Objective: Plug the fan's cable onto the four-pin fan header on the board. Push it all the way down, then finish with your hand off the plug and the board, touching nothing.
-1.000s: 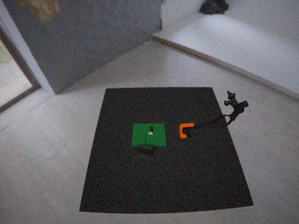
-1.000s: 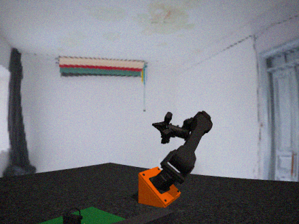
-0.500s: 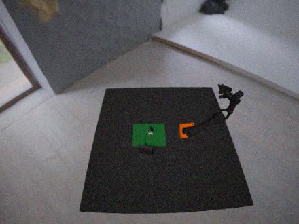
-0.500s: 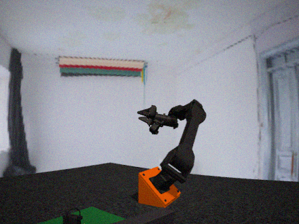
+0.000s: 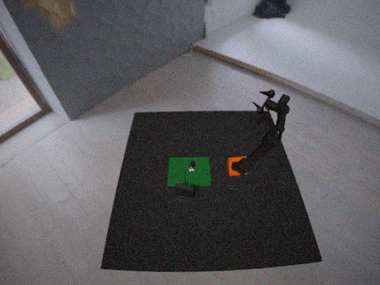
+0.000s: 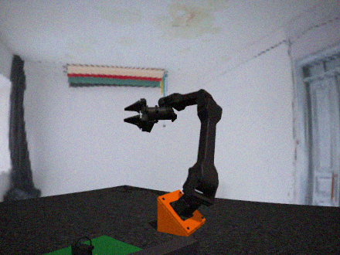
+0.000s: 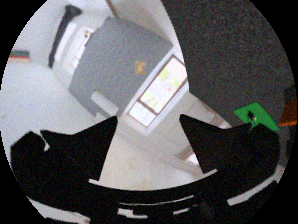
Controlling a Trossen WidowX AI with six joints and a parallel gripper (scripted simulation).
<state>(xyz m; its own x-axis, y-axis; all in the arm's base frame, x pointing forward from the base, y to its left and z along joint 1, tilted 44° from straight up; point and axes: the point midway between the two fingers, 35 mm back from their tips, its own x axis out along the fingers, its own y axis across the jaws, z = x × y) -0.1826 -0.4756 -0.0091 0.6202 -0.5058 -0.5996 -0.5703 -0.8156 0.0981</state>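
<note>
Right now the dark fan plug is 48 cm ahead of my gripper tip, 35 cm below it and 31 cm to the left of it. Round my gripper tip: pale four-pin header (49 cm ahead, 37 cm below, 36 cm to the left); then black fan (54 cm ahead, 53 cm to the left, 31 cm below); then green board (51 cm ahead, 38 cm below, 36 cm to the left).
</note>
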